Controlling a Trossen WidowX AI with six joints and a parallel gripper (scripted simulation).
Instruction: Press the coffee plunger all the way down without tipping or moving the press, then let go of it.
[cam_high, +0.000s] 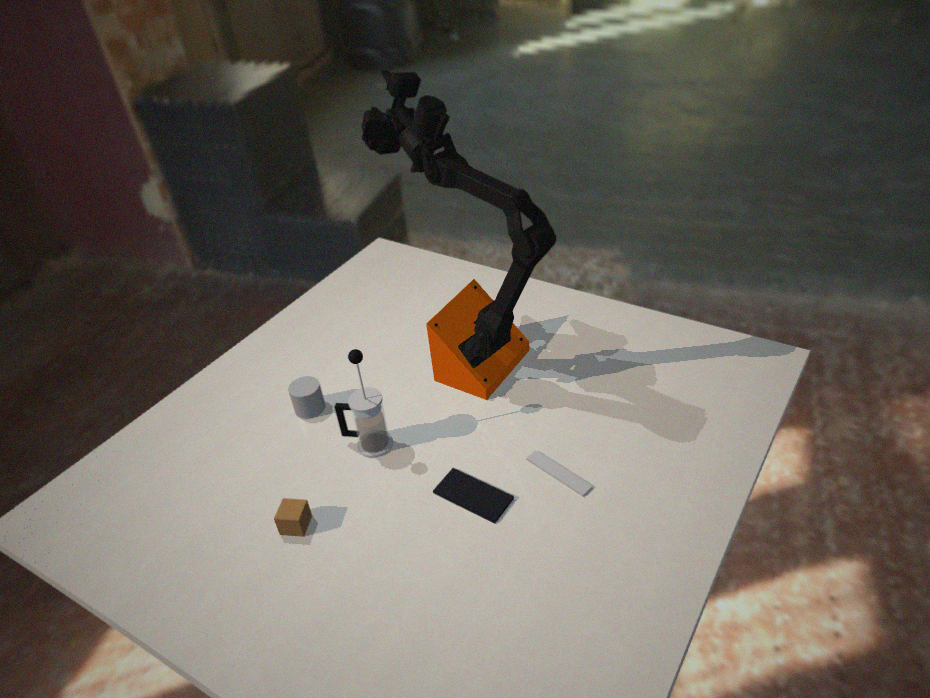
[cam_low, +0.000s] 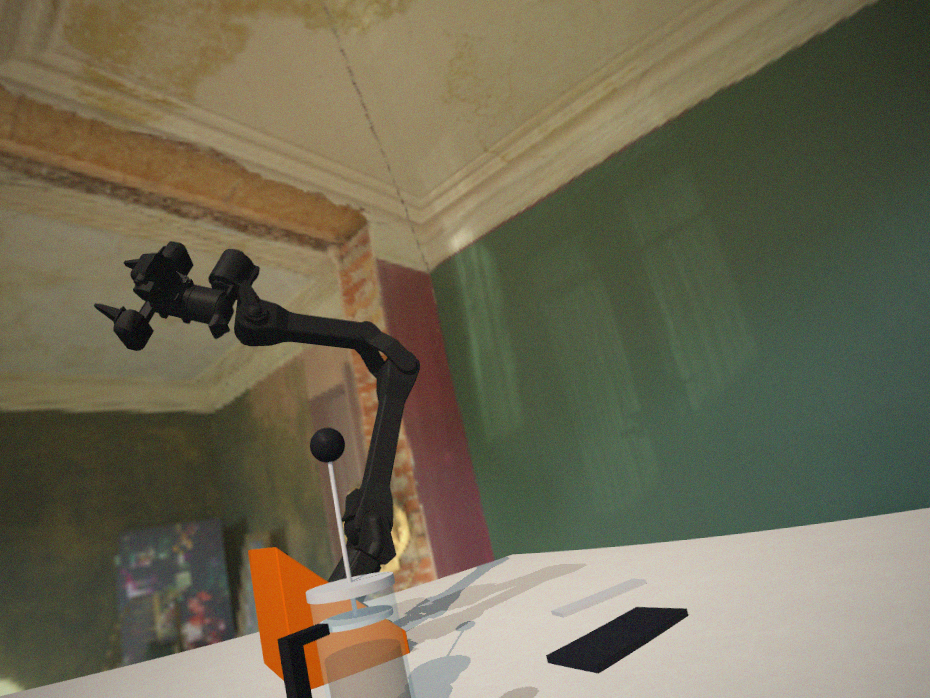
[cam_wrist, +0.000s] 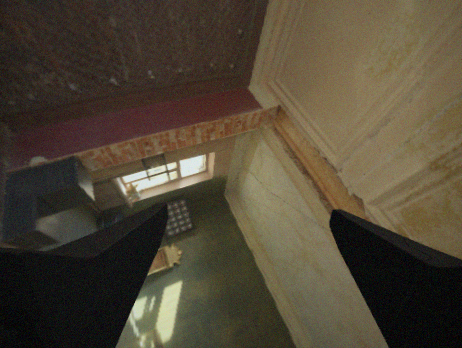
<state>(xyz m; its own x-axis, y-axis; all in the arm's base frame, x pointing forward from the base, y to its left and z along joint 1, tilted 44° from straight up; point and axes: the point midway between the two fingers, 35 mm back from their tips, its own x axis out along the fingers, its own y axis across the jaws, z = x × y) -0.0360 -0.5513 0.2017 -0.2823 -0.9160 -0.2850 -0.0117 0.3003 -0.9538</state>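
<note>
Now: the coffee press 500 mm below my gripper tip, 400 mm ahead of it and 220 mm to the left of it. Round my gripper tip: grey cylinder (590 mm below, 400 mm ahead, 20 mm to the left); then brown cube (640 mm ahead, 600 mm below, 260 mm to the left); then thin grey strip (620 mm below, 610 mm to the left, 240 mm ahead).
</note>
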